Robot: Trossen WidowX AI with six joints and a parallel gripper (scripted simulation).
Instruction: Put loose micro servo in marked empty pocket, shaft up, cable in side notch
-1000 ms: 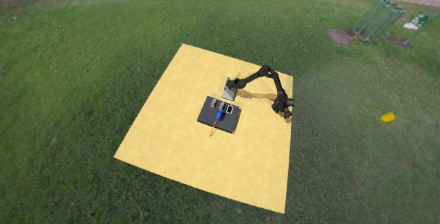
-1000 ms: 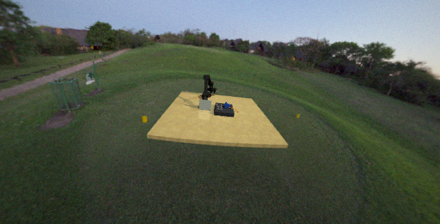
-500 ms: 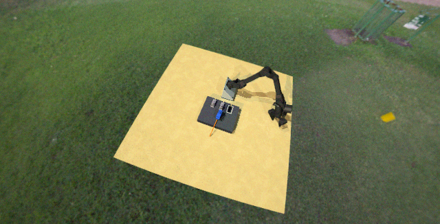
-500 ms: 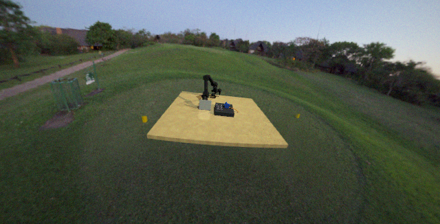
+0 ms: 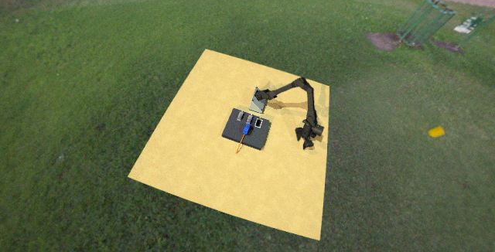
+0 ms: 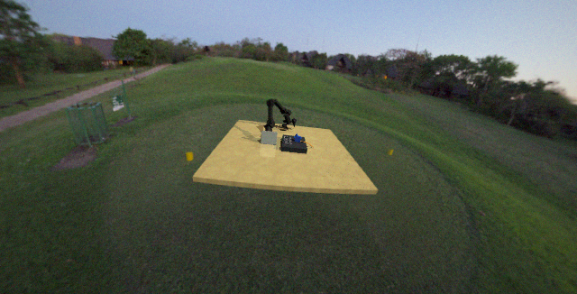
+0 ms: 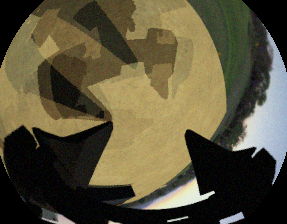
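Right now my gripper tip is 90 mm short of the dark deck and 430 mm to the left of it.
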